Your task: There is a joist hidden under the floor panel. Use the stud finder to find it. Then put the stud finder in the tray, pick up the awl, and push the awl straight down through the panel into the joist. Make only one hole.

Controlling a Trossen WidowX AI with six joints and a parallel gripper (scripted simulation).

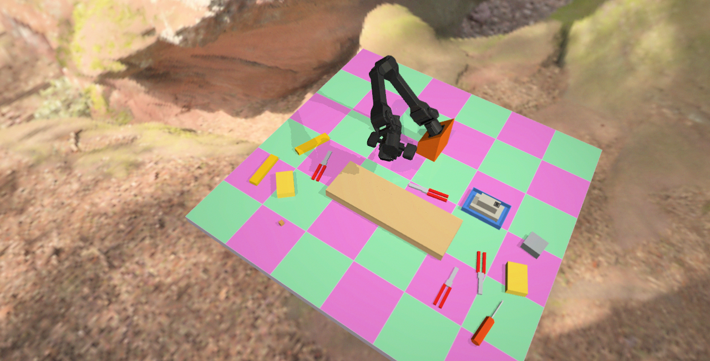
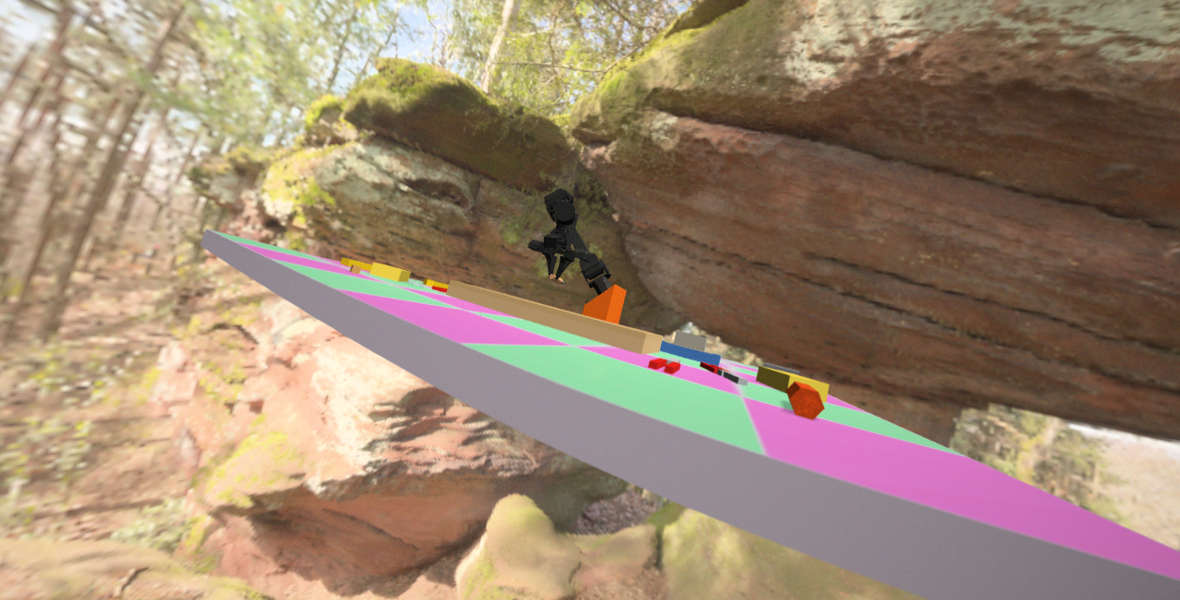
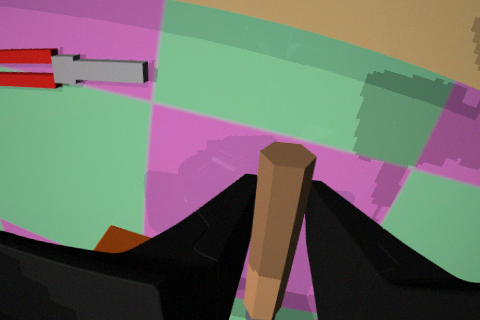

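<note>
Now: gripper tip 60 mm past the awl. From my gripper tip the other things lie so: tiny brown cube 400 mm ahead, 280 mm to the right, 110 mm below; grey stud finder 430 mm to the left, 70 mm below, 20 mm behind; blue tray 420 mm to the left, 110 mm below, 20 mm behind.
</note>
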